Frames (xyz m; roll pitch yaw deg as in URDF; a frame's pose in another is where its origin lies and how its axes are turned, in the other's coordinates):
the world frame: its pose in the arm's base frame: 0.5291 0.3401 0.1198 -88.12 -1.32 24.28
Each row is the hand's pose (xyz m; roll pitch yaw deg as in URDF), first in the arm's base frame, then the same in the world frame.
Working: the arm's base frame: its pose in the world frame: -0.6247 0.1023 -0.0959 87.94 24.31 0.47

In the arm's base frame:
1: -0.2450 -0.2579 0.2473 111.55 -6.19 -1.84
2: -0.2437 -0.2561 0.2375 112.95 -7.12 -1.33
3: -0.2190 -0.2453 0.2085 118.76 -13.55 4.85
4: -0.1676 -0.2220 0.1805 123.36 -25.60 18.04
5: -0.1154 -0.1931 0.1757 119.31 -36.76 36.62
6: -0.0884 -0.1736 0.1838 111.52 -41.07 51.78
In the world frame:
1: -0.9483 -0.1567 -0.2218 -163.55 25.76 -6.47
2: -0.9466 -0.1469 -0.2210 -162.51 25.17 -7.45
3: -0.9204 -0.1173 -0.2223 -157.90 18.44 -13.63
4: -0.8646 -0.0880 -0.2231 -151.06 4.85 -24.57
5: -0.8052 -0.0817 -0.2185 -144.78 -10.96 -35.80
6: -0.7724 -0.0888 -0.2115 -141.07 -21.65 -42.64

